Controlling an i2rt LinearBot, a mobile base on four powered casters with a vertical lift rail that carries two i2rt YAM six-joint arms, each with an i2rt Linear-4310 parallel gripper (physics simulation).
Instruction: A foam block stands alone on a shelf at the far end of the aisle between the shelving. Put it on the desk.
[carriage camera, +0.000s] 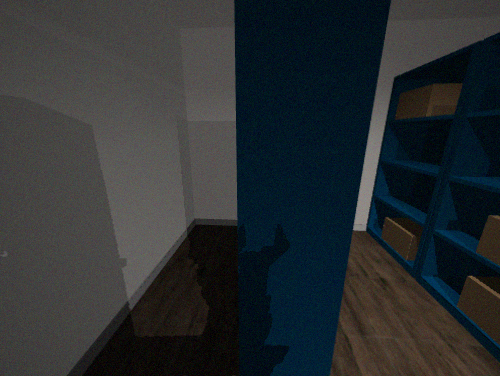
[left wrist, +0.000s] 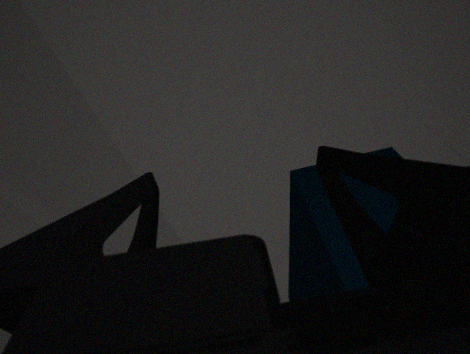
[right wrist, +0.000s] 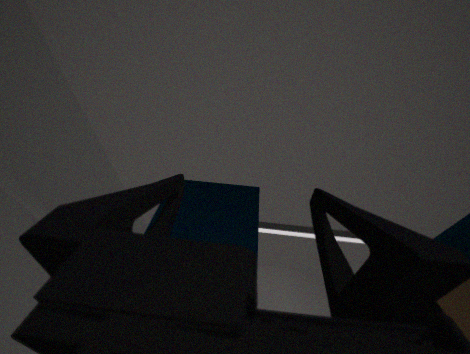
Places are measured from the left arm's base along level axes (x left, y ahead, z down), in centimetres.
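Pixels of known places: left gripper, between the fingertips: (left wrist: 237, 168); right gripper, between the fingertips: (right wrist: 247, 188).
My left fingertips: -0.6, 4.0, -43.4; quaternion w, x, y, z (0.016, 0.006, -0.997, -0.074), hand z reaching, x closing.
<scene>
Behind a point stands the place of what it marks, as x, y, z.
My left gripper (left wrist: 237, 168) @(-0.6, 4.0, -43.4) is open in the left wrist view, with its fingers wide apart and no object between them. My right gripper (right wrist: 247, 188) @(-63.1, 4.5, -43.3) is open in the right wrist view, also with no object between its fingers. Both wrist cameras look up toward the ceiling. The blue shelving (carriage camera: 442, 175) @(-190.5, 144.2, -8.6) stands at the right of the carriage view, with brown boxes on some of its shelves. The foam block does not show in these views, nor does the desk.
A tall blue end panel (carriage camera: 305, 150) @(-54.1, 63.0, -35.5) stands close ahead, right of centre. A grey wall (carriage camera: 145, 200) @(52.2, 151.9, 14.6) runs along the left. Wooden floor (carriage camera: 372, 300) @(-135.5, 119.3, 89.5) runs between the panel and the right shelving. A cardboard box (carriage camera: 400, 237) @(-194.8, 173.8, 64.1) sits on the bottom shelf, another (carriage camera: 430, 100) @(-195.8, 177.9, -68.9) near the top.
</scene>
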